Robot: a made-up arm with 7 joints. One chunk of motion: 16 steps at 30 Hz.
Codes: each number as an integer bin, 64 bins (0 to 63) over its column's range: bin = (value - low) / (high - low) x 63, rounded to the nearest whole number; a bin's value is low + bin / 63 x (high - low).
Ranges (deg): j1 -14..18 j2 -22..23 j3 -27..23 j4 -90..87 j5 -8..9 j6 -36..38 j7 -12..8
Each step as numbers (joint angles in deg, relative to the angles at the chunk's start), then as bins.
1 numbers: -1.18 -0.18 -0.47 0.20 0.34 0.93 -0.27
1 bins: 25 31 33 32 31 31 37
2 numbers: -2.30 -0.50 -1.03 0.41 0.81 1.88 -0.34
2 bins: 23 30 33 32 33 32 37
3 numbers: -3.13 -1.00 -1.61 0.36 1.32 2.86 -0.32
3 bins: 21 29 32 32 35 33 37
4 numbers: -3.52 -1.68 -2.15 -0.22 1.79 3.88 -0.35
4 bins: 21 28 31 32 36 34 37
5 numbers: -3.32 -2.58 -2.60 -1.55 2.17 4.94 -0.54
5 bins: 21 27 31 31 38 35 36
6 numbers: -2.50 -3.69 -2.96 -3.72 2.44 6.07 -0.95
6 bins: 23 26 30 31 39 36 35
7 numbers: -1.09 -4.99 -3.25 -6.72 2.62 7.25 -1.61
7 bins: 25 24 30 30 39 37 33
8 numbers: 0.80 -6.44 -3.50 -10.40 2.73 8.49 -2.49
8 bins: 29 22 30 28 40 38 30
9 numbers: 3.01 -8.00 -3.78 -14.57 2.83 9.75 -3.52
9 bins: 33 20 29 27 40 39 27
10 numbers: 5.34 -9.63 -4.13 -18.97 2.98 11.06 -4.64
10 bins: 38 17 29 25 41 40 23
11 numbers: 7.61 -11.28 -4.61 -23.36 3.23 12.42 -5.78
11 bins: 43 15 28 24 42 41 20
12 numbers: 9.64 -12.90 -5.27 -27.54 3.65 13.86 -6.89
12 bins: 47 13 27 22 43 42 16
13 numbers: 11.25 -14.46 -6.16 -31.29 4.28 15.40 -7.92
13 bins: 50 11 26 21 46 44 13
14 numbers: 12.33 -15.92 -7.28 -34.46 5.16 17.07 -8.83
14 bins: 52 9 25 20 49 45 10
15 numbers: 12.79 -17.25 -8.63 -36.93 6.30 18.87 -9.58
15 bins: 53 7 23 19 53 47 8
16 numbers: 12.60 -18.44 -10.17 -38.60 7.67 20.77 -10.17
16 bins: 52 5 21 18 58 48 6
